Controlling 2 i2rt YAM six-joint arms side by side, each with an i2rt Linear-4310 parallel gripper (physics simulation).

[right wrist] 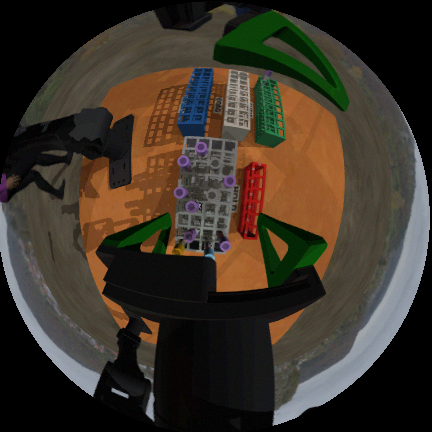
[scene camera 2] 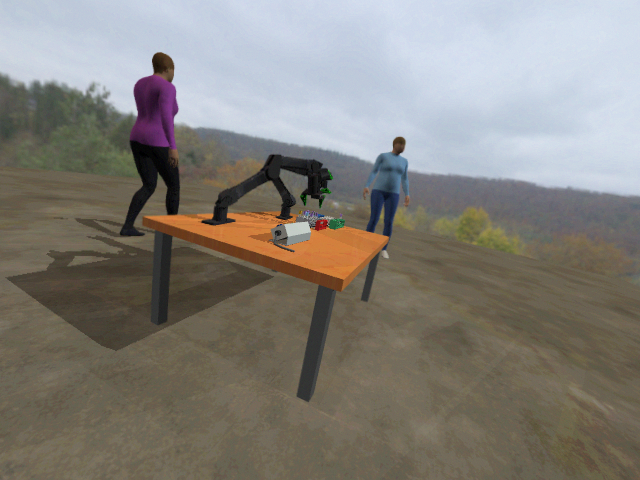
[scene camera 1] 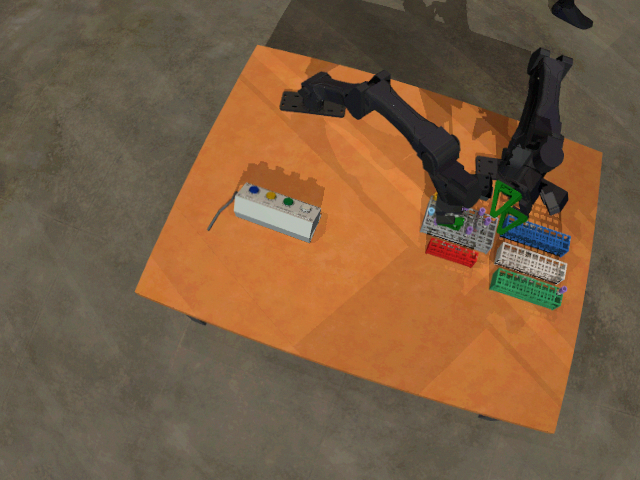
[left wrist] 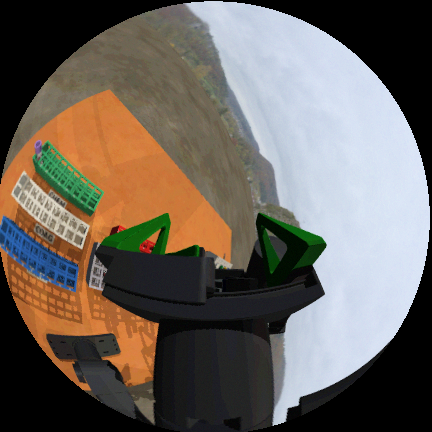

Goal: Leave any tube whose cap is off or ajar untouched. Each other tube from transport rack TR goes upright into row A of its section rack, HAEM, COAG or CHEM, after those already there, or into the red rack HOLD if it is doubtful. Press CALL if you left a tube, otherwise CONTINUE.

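Places are measured from the left arm's base along level axes (x left, y back, z up), in centimetres.
Where they show: left gripper, fingertip midpoint: [scene camera 2: 331,186] [scene camera 1: 495,225] [left wrist: 212,217]; right gripper, fingertip midpoint: [right wrist: 213,217] [scene camera 2: 312,206] [scene camera 1: 458,212]; left arm's base at its link origin: [right wrist: 120,148] [scene camera 2: 284,217] [scene camera 1: 506,171]; right arm's base at its link origin: [right wrist: 137,319] [scene camera 2: 219,222] [scene camera 1: 313,104].
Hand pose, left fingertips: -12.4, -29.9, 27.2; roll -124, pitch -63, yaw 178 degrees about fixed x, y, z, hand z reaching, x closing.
Things, the pixels of their centre, and the offset from my left fingertips, as dx, dy, dz. "spot": a spot on its surface instead.
- grey transport rack at a spot on its surface: [right wrist: 233,155] [scene camera 1: 482,248] spot: +3.8, +3.5, -24.2
- light-blue-capped tube at the middle of its body: [right wrist: 207,245] [scene camera 1: 429,215] -11.8, +10.1, -22.1
- yellow-capped tube at the middle of its body: [right wrist: 182,241] -10.7, +14.5, -22.1
- red rack at the middle of its body: [right wrist: 250,200] [scene camera 1: 451,253] [left wrist: 135,242] [scene camera 2: 321,224] -4.9, +1.1, -24.3
- purple-capped tube at the middle of its body: [scene camera 1: 558,292] +25.6, -7.6, -22.1
- green rack at the middle of its body: [left wrist: 64,179] [right wrist: 267,106] [scene camera 1: 526,289] [scene camera 2: 337,223] +17.0, -6.9, -24.3
- blue rack at the middle of its body: [right wrist: 198,96] [scene camera 1: 535,236] +19.8, +8.9, -24.3
- white rack at the middle of its body: [left wrist: 47,213] [right wrist: 235,99] [scene camera 1: 530,263] +18.3, +0.6, -24.3
- button box at the middle of its body: [scene camera 1: 277,209] [scene camera 2: 292,231] [left wrist: 218,263] -52.6, +7.3, -23.0
My right gripper [scene camera 1: 454,222] [scene camera 2: 312,204] [right wrist: 213,217] is open and empty, pointing down above the grey transport rack [scene camera 1: 483,245] [right wrist: 233,155]. That rack holds several purple-capped tubes [right wrist: 201,148], two grey-topped tubes [right wrist: 216,163], a light-blue-capped tube [scene camera 1: 431,210] [right wrist: 209,253] and a yellow-capped tube [right wrist: 178,248]. Cap seating is too small to tell. The red rack [scene camera 1: 449,253] [right wrist: 259,165] shows no tube. A purple-capped tube [scene camera 1: 563,289] [left wrist: 38,146] stands at the far end of the green rack [scene camera 1: 524,294]. My left gripper [scene camera 1: 504,211] [scene camera 2: 327,183] [left wrist: 212,217] is open and empty.
The blue rack [scene camera 1: 537,242] [right wrist: 192,127] and white rack [scene camera 1: 532,268] [right wrist: 235,132] stand parallel to the green one. A button box [scene camera 1: 273,219] [scene camera 2: 297,233] with blue, yellow, green and white buttons stands at the picture's left; its labels are unreadable. Both arms are close together near the transport rack.
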